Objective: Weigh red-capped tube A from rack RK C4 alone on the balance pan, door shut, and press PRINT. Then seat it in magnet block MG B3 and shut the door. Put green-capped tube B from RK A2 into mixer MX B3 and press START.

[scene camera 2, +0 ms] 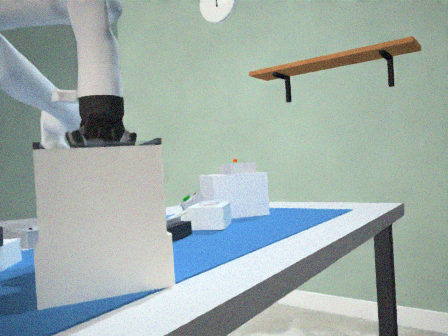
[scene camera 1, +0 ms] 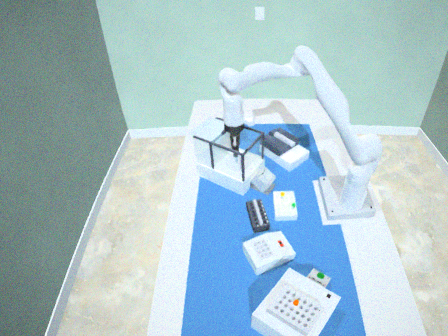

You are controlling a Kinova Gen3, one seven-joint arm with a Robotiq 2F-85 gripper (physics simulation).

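My gripper (scene camera 1: 235, 147) reaches straight down through the top of the glass balance chamber (scene camera 1: 243, 163) at the far left of the blue mat (scene camera 1: 221, 253). Its fingers stand partly open with nothing gripped. A pale tube shape shows just below the fingertips; I cannot see red-capped tube A's cap. In scene camera 2 only the gripper's black body (scene camera 2: 101, 126) shows above the balance's white wall (scene camera 2: 101, 224); the fingers are hidden behind it. Green-capped tube B (scene camera 1: 293, 205) (scene camera 2: 186, 198) stands in the white rack (scene camera 1: 285, 215). The dark magnet block (scene camera 1: 257, 215) lies left of the rack.
A small keypad (scene camera 1: 264, 179) sits at the balance's front right corner. A dark lidded device (scene camera 1: 285, 145) stands behind. A white well block with red buttons (scene camera 1: 267, 251) and a larger one holding an orange-capped tube (scene camera 1: 296, 302), beside a green button (scene camera 1: 319, 275), stand nearer.
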